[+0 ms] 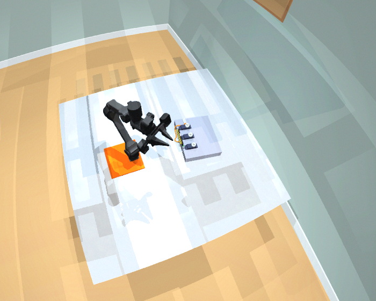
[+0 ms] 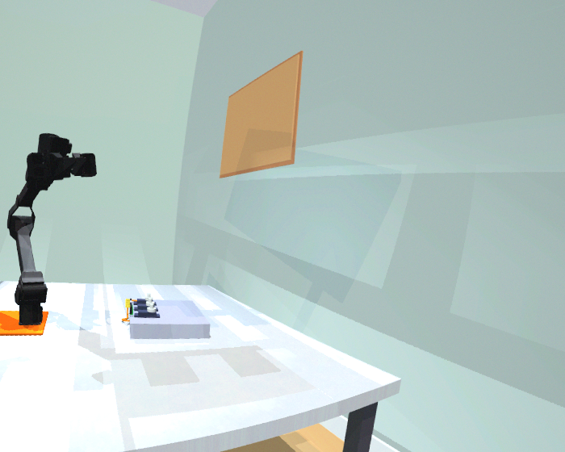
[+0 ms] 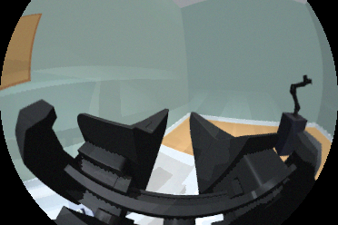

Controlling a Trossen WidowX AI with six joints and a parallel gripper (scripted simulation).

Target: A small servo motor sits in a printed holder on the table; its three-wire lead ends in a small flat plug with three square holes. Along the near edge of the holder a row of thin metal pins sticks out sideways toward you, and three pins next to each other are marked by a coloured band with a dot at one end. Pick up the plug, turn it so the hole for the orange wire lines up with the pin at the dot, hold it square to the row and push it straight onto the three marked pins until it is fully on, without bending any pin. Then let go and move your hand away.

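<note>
The red dot is 400 mm below my gripper tip, 240 mm to the left of it and 210 mm ahead of it. Round my gripper tip: grey printed holder: 450 mm below, 360 mm ahead, 200 mm to the left.
</note>
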